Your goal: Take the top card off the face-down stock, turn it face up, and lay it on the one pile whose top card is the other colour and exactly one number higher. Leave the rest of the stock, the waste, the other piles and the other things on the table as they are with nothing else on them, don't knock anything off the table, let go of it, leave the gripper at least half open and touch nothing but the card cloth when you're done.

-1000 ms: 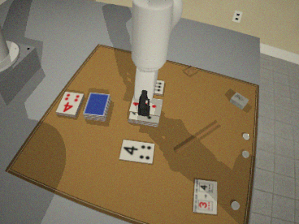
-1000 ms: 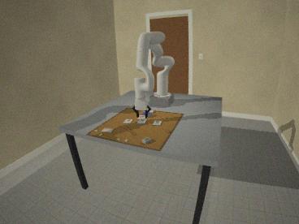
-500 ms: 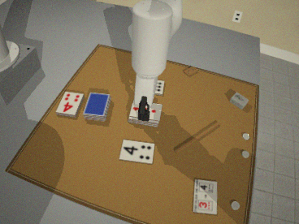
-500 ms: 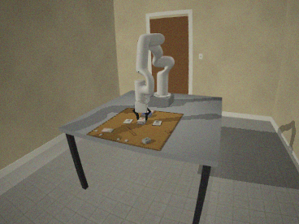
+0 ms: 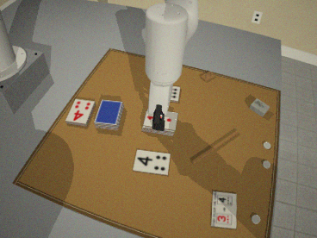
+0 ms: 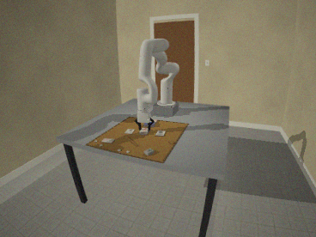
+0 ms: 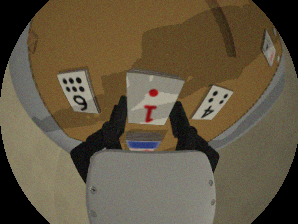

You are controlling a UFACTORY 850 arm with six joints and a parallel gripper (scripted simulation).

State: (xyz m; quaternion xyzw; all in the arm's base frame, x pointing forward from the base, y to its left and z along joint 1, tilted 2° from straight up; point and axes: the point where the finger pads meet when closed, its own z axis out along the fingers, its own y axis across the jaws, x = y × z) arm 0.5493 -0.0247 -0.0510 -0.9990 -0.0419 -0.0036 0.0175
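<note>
Now: the brown card cloth 50 mm below my hand, 20 mm to the right of it and 20 mm ahead of it. The rest, counted from my hand: small grey block: 290 mm ahead, 140 mm to the left, 20 mm below; thin stick: 170 mm ahead, 40 mm to the right, 30 mm below; rule card: 210 mm to the right, 210 mm ahead, 40 mm below.
</note>
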